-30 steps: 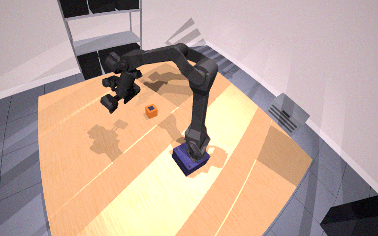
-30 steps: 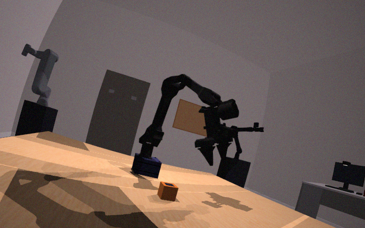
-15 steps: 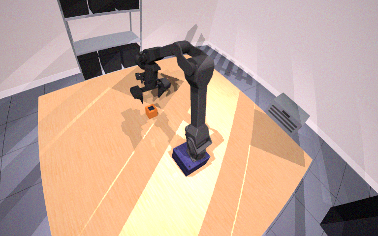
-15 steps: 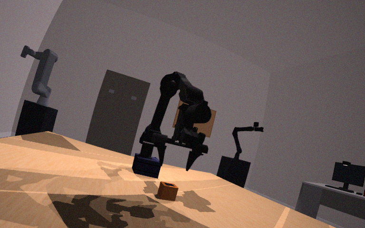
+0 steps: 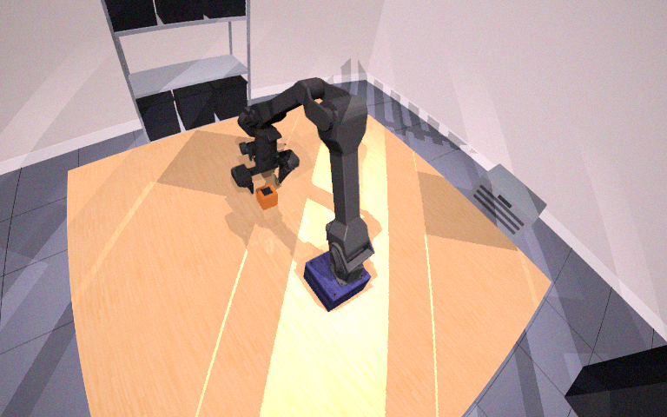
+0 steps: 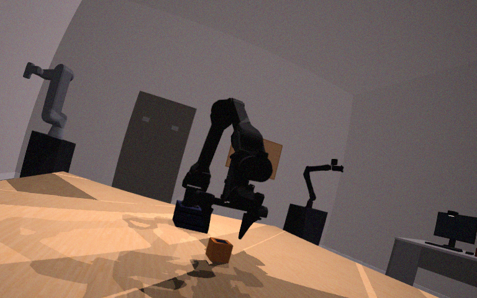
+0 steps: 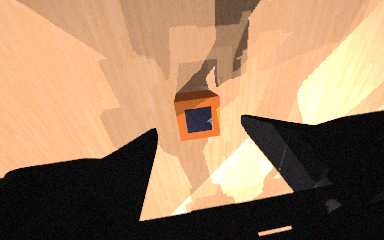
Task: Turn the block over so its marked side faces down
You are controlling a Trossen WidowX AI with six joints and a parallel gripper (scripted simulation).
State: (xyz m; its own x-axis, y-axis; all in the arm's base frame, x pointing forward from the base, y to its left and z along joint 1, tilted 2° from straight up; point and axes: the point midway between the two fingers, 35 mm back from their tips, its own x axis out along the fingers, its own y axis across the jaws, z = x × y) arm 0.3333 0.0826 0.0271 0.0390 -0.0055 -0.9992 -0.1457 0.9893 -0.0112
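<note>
Now: gripper tip 3 cm above the orange block.
</note>
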